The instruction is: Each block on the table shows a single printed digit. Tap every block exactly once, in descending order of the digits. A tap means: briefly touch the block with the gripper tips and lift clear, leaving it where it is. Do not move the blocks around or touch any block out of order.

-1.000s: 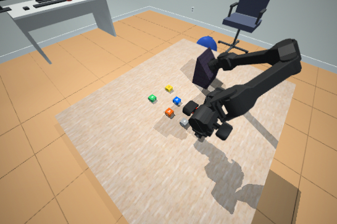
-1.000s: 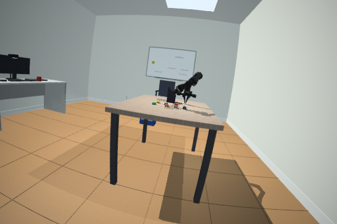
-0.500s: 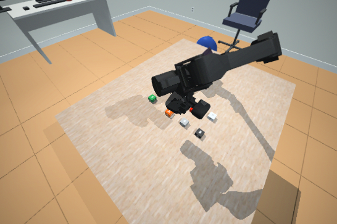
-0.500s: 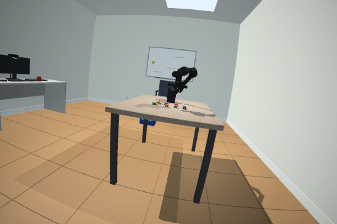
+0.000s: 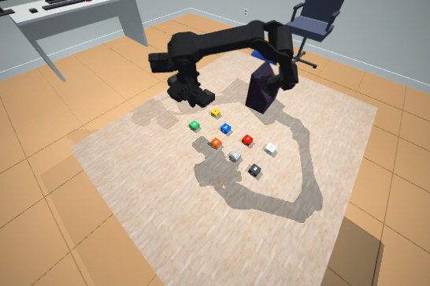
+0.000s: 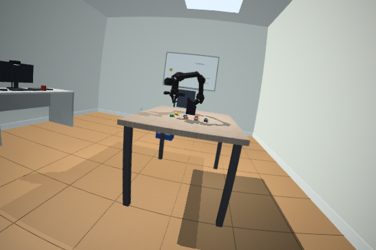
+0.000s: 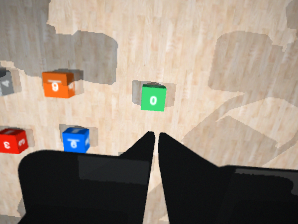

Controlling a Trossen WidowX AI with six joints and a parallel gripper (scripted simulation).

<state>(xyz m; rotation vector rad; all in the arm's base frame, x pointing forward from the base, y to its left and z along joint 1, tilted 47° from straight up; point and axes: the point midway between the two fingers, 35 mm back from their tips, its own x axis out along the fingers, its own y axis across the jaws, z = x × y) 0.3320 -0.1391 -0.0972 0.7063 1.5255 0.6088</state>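
Right now the green block is 11 cm below my gripper tip. Round my gripper tip: blue block (11 cm to the left, 11 cm below, 7 cm behind); then yellow block (11 cm below, 11 cm behind, 2 cm to the left); then orange block (13 cm to the left, 11 cm below, 2 cm ahead).
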